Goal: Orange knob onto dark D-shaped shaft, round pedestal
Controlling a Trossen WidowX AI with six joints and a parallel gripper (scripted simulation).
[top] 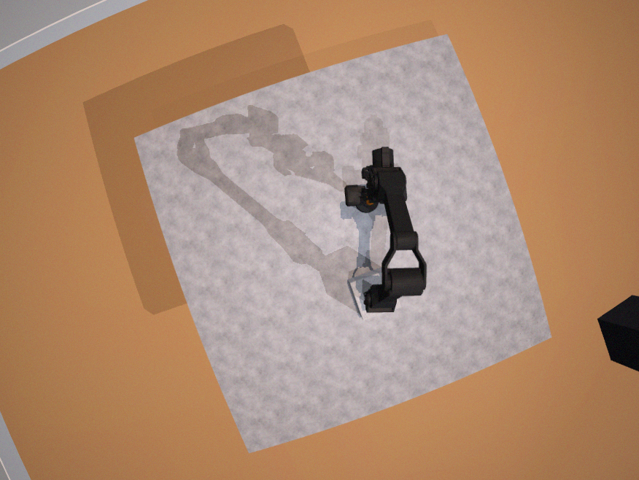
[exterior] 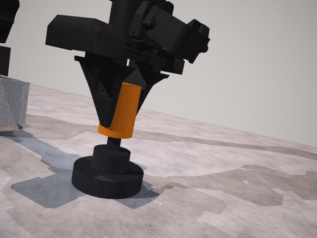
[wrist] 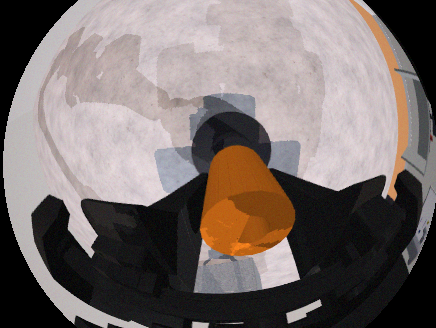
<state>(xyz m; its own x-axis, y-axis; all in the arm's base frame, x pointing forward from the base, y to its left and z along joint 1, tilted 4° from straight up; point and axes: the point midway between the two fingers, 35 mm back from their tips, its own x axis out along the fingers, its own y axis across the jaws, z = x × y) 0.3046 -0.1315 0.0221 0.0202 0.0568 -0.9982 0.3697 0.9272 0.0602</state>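
Now: the orange knob 2 cm above my gripper tip. The rest, counted from my gripper tip: round pedestal 4 cm below.
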